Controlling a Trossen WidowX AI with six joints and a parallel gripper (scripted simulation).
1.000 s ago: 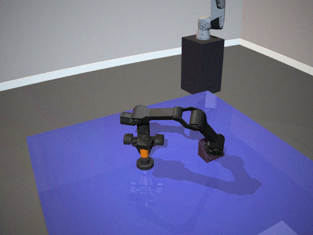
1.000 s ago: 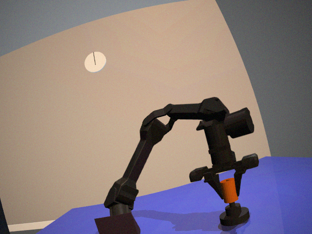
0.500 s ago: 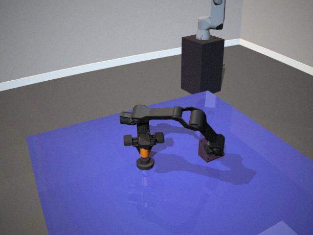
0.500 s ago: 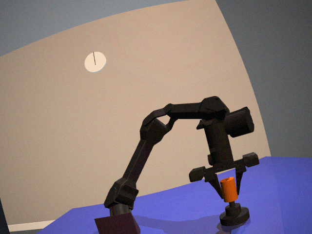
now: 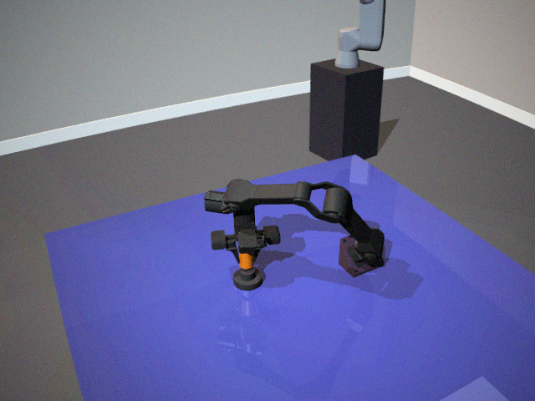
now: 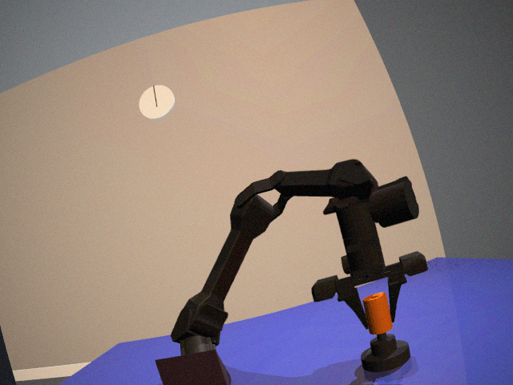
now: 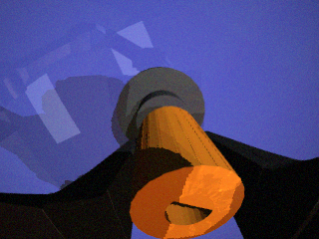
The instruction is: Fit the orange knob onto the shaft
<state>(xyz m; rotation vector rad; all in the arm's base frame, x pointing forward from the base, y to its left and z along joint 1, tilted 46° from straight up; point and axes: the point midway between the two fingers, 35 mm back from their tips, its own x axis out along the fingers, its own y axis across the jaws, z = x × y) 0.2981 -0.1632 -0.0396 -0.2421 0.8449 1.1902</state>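
The dark round pedestal is 40 mm below my gripper tip. Also, from my gripper tip: orange knob 20 mm above.
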